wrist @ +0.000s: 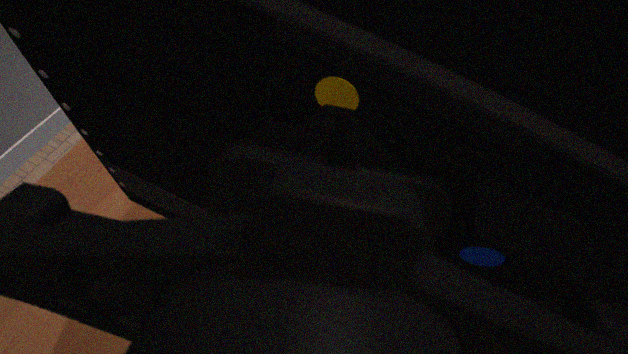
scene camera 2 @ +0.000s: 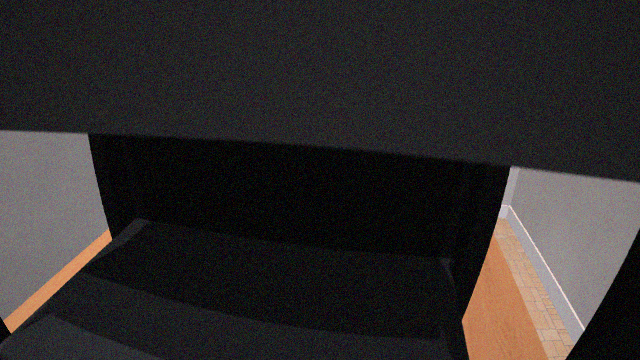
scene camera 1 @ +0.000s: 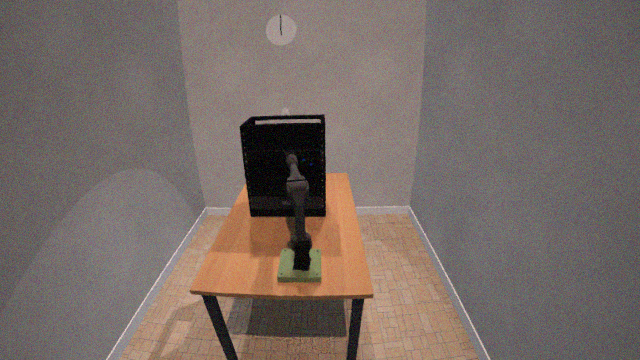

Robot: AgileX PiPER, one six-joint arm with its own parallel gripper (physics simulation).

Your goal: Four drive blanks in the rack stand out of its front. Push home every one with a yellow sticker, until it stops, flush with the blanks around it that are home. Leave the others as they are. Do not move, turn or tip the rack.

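The black rack [scene camera 1: 246,165] [wrist: 82,95] stands upright on the table. In the wrist view a round yellow sticker [wrist: 337,92] shows on its dark front, above centre. A blue sticker [wrist: 482,256] lies lower right there. Two small blue stickers [scene camera 1: 303,160] [scene camera 1: 311,164] show right of the arm in scene camera 1. My gripper [scene camera 1: 286,152] [wrist: 334,127] is at the rack's front, its fingertips together. They cover the lower edge of the yellow sticker; contact cannot be told. The blanks' outlines, and how far they stand out, are lost in the dark. No yellow sticker shows in scene camera 1.
The arm stands on a green base plate [scene camera 1: 285,272] near the front of the wooden table [scene camera 1: 220,272]. Its links hide part of the rack front in scene camera 1. Large dark surfaces fill most of scene camera 2, with table [scene camera 2: 495,295] at the right. Walls flank the table.
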